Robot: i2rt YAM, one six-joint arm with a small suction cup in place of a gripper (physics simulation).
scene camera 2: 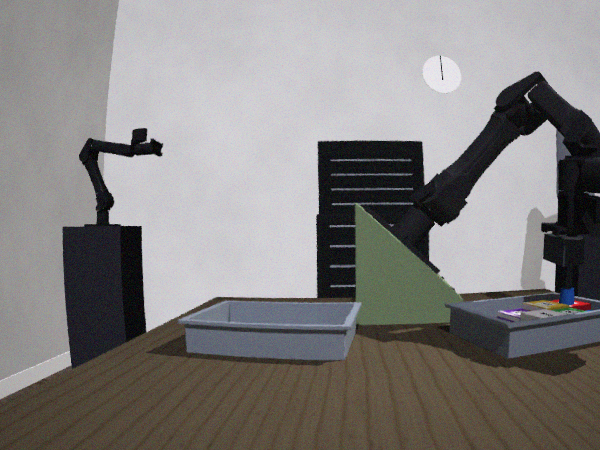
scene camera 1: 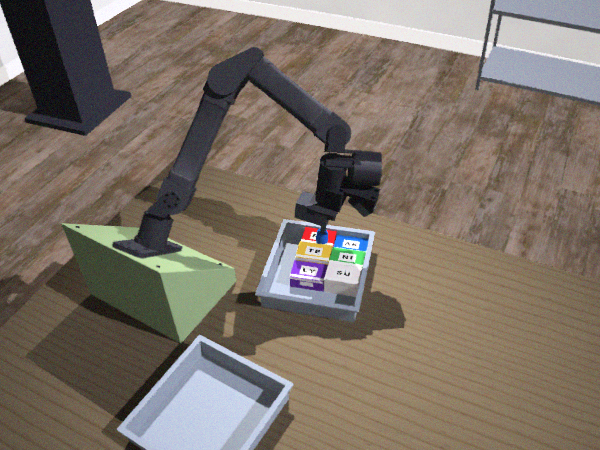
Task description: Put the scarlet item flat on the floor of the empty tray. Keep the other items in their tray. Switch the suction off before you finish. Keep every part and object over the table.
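Frame: origin at the arm's base, x up, y ahead, z left, level; metres.
Seen in the pictures: hand, tool point: (scene camera 2: pixel 565 309) (scene camera 1: pixel 321 242); arm's base, link origin: (scene camera 2: pixel 401 241) (scene camera 1: pixel 148 248).
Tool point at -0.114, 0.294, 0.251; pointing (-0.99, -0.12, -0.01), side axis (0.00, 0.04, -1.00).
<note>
Offsets run from my tool point to a thing's middle, as dx, dy, dz.
The scarlet item {-0.011, -0.009, +0.009} (scene camera 1: pixel 307 234) (scene camera 2: pixel 580 304) is a red box at the back left of the group in the filled tray {-0.010, +0.020, -0.073} (scene camera 1: pixel 308 306) (scene camera 2: pixel 555 336). My suction gripper (scene camera 1: pixel 322 237) (scene camera 2: pixel 566 296) points down with its blue cup on the scarlet item's top, near the yellow box, and covers part of its label. The cup appears attached; no lift above the neighbouring boxes is clear. The scarlet item's underside is hidden. The empty tray {-0.010, -0.043, -0.488} (scene camera 1: pixel 245 361) (scene camera 2: pixel 265 342) stands apart, at the bottom of scene camera 1 and left of centre in scene camera 2.
Yellow {-0.010, -0.001, -0.043} (scene camera 1: pixel 313 250), blue {-0.017, +0.069, +0.020} (scene camera 1: pixel 351 243), green {-0.012, +0.076, -0.032} (scene camera 1: pixel 347 257), purple {-0.015, +0.006, -0.096} (scene camera 1: pixel 308 270) and white {-0.011, +0.084, -0.084} (scene camera 1: pixel 343 276) boxes stand close together in the filled tray. The green wedge base (scene camera 1: pixel 200 300) (scene camera 2: pixel 395 285) carries the arm and stands between and behind the trays.
</note>
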